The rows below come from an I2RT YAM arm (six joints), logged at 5 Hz.
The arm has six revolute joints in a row. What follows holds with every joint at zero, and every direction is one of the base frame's.
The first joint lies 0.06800 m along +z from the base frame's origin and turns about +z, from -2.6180 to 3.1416 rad.
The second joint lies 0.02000 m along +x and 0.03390 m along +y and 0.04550 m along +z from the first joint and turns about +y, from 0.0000 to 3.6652 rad.
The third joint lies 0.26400 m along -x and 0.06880 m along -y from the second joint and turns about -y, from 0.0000 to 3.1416 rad.
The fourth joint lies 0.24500 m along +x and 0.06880 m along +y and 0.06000 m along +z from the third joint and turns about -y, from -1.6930 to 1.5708 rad.
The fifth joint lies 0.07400 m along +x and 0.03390 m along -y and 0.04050 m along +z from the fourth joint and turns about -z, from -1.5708 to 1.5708 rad.
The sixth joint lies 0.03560 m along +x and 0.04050 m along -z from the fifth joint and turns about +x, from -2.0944 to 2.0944 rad.
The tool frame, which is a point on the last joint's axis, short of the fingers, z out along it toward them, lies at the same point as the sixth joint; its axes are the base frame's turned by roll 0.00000, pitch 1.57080 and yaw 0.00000 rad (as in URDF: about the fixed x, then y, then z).
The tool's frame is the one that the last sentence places.
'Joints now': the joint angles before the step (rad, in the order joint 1, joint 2, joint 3, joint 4, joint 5, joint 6). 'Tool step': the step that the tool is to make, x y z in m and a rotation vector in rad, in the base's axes. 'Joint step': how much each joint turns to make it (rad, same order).
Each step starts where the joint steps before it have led.
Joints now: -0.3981, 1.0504, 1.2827, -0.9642, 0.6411, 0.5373
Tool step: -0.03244, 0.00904, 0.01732, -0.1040, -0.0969, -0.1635
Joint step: 0.0008, -0.0992, 0.0065, -0.0289, 0.1636, 0.0801
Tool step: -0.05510, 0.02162, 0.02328, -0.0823, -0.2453, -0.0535
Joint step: -0.0069, -0.1934, 0.0023, 0.0183, 0.0294, 0.0603
